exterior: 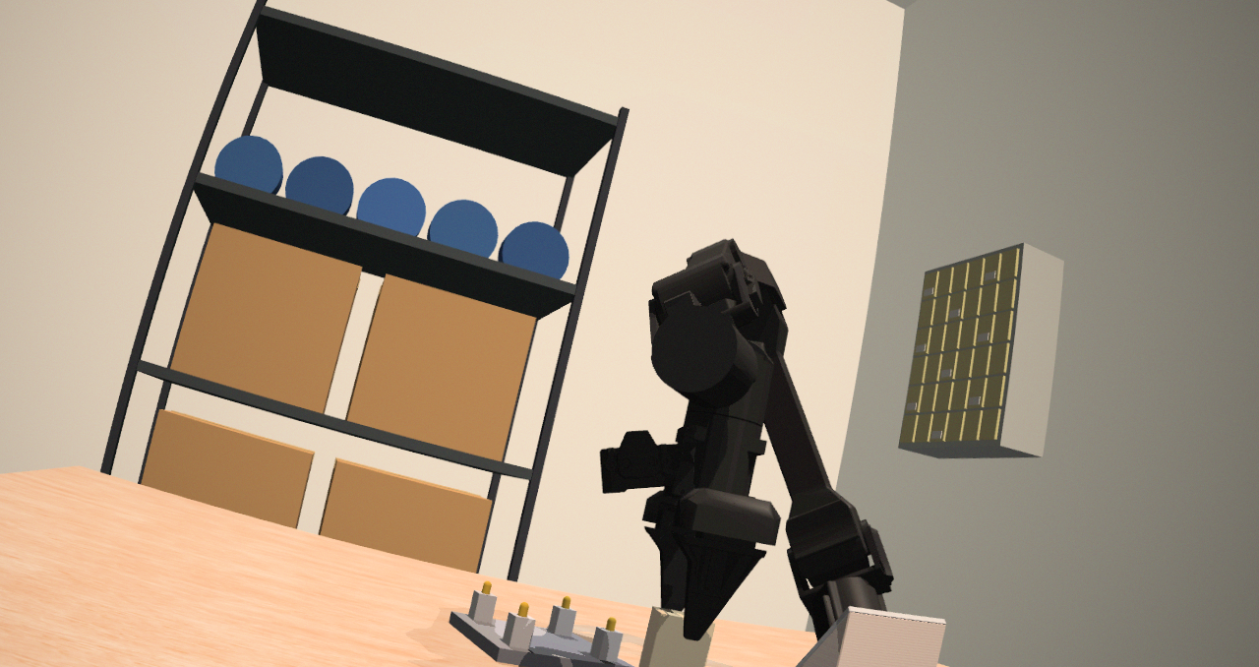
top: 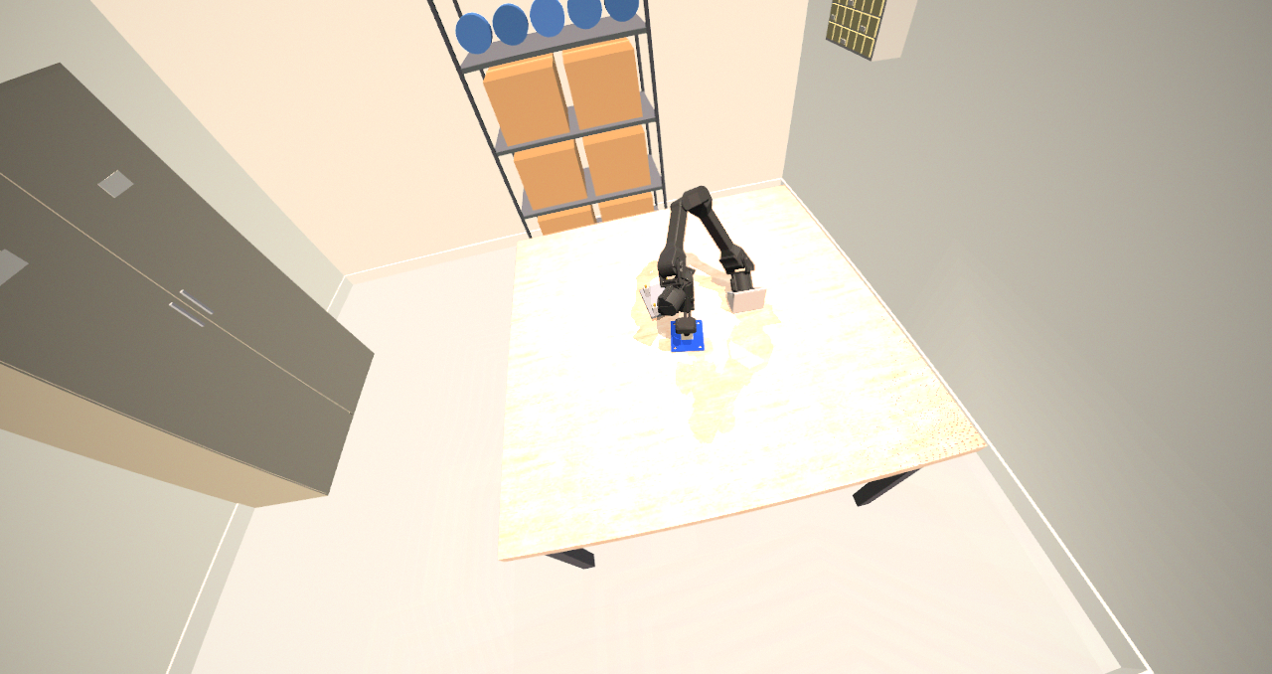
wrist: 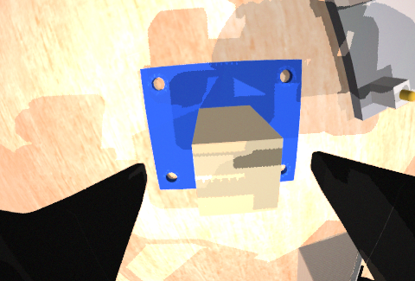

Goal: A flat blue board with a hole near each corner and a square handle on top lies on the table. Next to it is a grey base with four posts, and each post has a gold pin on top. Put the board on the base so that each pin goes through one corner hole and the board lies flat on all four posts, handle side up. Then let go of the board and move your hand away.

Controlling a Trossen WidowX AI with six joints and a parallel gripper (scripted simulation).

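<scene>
My gripper tip is now 4 cm above the blue board. The rest, counted from my gripper tip: grey base (18 cm to the right, 6 cm below, 6 cm ahead).
</scene>
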